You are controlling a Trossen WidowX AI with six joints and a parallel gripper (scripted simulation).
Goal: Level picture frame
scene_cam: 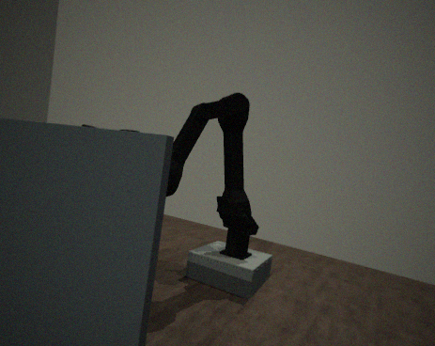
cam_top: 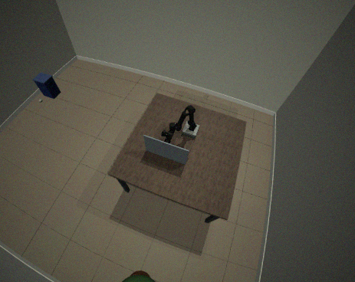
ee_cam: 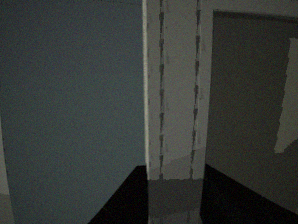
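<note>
The grey picture frame is 5 cm below my gripper tip, 1 cm to the right of it and 1 cm ahead of it. Also, from my gripper tip: blue-grey wall panel 7 cm below, 2 cm ahead, 1 cm to the left.
</note>
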